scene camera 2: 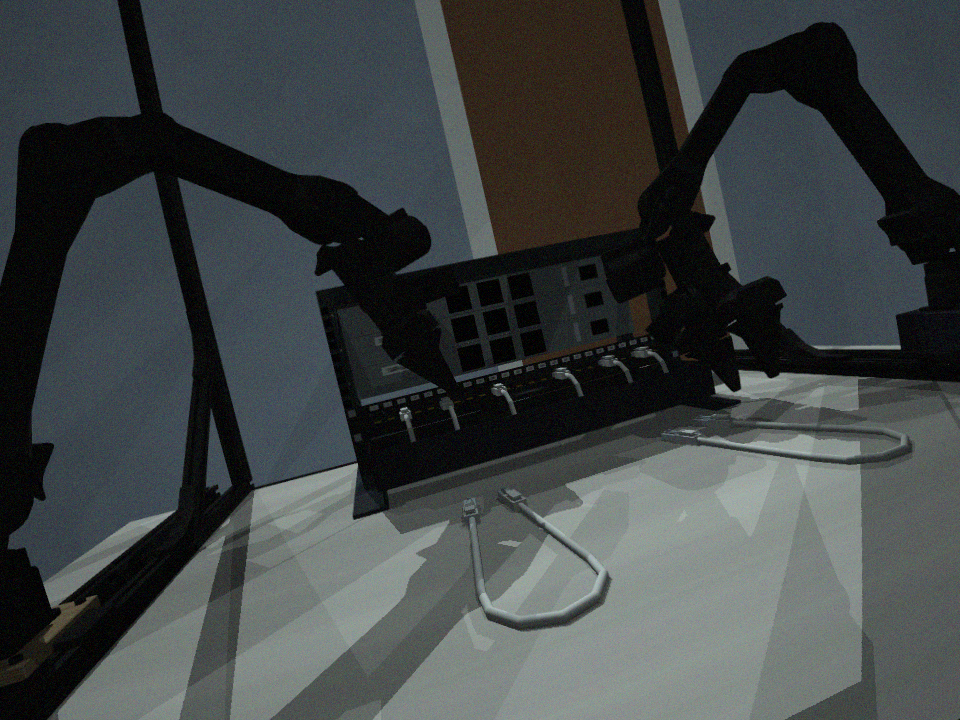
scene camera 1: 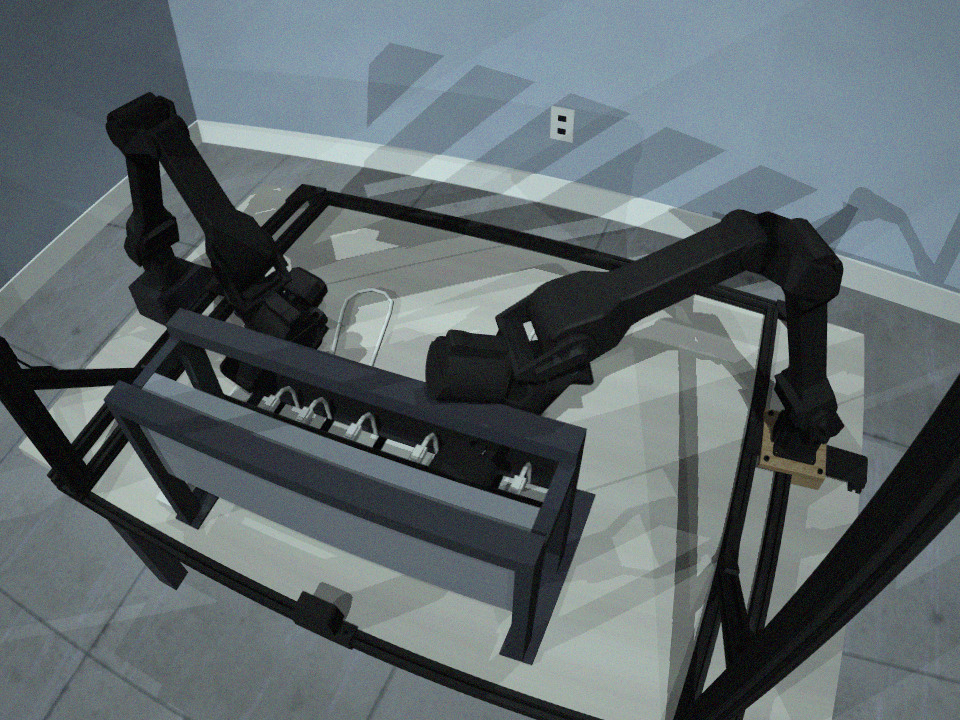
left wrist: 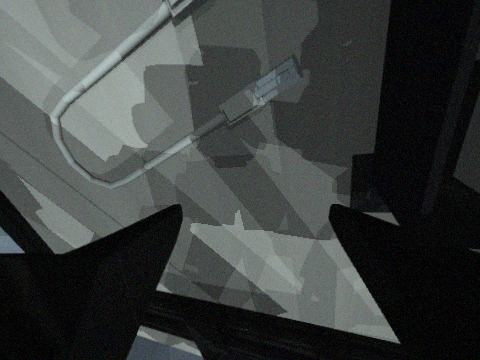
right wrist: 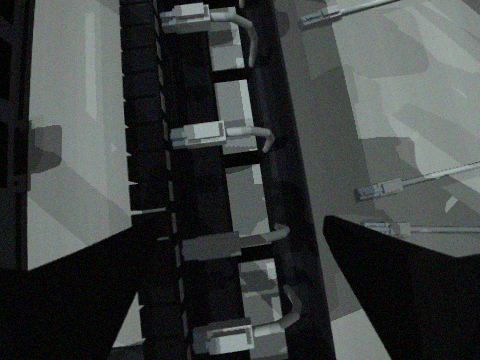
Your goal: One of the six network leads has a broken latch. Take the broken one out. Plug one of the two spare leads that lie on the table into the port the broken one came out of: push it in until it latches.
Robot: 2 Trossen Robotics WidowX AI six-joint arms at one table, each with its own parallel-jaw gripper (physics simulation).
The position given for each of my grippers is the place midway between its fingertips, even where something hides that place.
Note:
My right gripper (scene camera 2: pixel 453 387) is open, holding nothing. Further things: my left gripper (scene camera 2: pixel 754 384) and a support leg (scene camera 1: pixel 550 585).
My left gripper shows as well in scene camera 1 (scene camera 1: pixel 290 352) and in the left wrist view (left wrist: pixel 255 211). My right gripper is seen too in scene camera 1 (scene camera 1: pixel 468 451) and in the right wrist view (right wrist: pixel 241 225). The support leg also shows in the left wrist view (left wrist: pixel 364 197).

